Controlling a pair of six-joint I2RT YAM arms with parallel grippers.
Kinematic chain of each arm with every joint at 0, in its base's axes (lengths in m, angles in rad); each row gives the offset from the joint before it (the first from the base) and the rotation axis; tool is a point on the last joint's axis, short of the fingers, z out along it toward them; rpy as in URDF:
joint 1: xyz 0 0 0.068 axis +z
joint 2: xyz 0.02 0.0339 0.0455 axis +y
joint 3: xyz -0.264 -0.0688 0 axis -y
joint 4: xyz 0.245 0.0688 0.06 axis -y
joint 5: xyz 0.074 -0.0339 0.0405 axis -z
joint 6: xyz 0.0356 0 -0.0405 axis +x
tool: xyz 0 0 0 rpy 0 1.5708 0
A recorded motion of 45 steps. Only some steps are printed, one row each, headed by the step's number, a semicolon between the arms.
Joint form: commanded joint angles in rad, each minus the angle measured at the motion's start. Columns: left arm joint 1, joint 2, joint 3, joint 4, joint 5, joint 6; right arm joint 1, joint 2, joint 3, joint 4, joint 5, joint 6.
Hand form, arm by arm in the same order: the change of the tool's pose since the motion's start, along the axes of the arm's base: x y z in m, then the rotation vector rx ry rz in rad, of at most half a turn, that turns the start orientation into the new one. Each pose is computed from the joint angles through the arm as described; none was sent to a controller.
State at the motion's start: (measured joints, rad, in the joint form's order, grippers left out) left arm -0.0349 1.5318 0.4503 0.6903 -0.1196 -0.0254; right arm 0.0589 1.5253 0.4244 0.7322 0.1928 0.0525
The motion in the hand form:
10: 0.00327 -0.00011 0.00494 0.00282 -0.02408 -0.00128; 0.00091 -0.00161 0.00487 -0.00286 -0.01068 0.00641
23: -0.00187 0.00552 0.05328 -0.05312 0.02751 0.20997; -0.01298 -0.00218 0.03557 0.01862 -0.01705 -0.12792
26: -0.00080 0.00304 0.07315 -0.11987 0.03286 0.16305; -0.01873 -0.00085 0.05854 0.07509 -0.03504 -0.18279
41: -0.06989 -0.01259 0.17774 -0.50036 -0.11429 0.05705; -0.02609 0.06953 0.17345 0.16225 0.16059 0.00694
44: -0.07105 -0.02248 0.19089 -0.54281 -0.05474 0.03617; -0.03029 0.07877 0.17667 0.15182 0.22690 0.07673
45: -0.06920 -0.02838 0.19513 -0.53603 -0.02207 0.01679; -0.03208 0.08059 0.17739 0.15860 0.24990 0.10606
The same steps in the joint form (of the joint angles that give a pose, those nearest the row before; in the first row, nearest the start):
10: 0.0000 -0.0017 0.0129 0.0098 -0.0002 0.0039; -0.0075 -0.0155 0.0078 -0.0113 -0.0118 -0.0083
23: -0.0019 -0.1940 0.1380 -0.3861 -0.1719 -0.1382; 0.0108 -0.1974 0.0327 -0.2292 0.1232 0.0684
26: -0.0020 -0.2359 0.1998 -0.4950 -0.1015 -0.1804; 0.0233 -0.2929 0.0782 -0.3710 0.1664 0.1473
41: -0.0626 -0.6351 0.3523 -0.8848 0.0536 -0.5049; 0.2978 -0.3476 0.5993 -1.1598 0.1707 0.3153
44: -0.1091 -0.6150 0.4323 -0.9926 0.0591 -0.5538; 0.3311 -0.3365 0.6392 -1.2432 0.1261 0.3053
45: -0.1354 -0.5938 0.4682 -1.0340 0.0588 -0.5510; 0.3363 -0.3365 0.6481 -1.2676 0.0963 0.3037

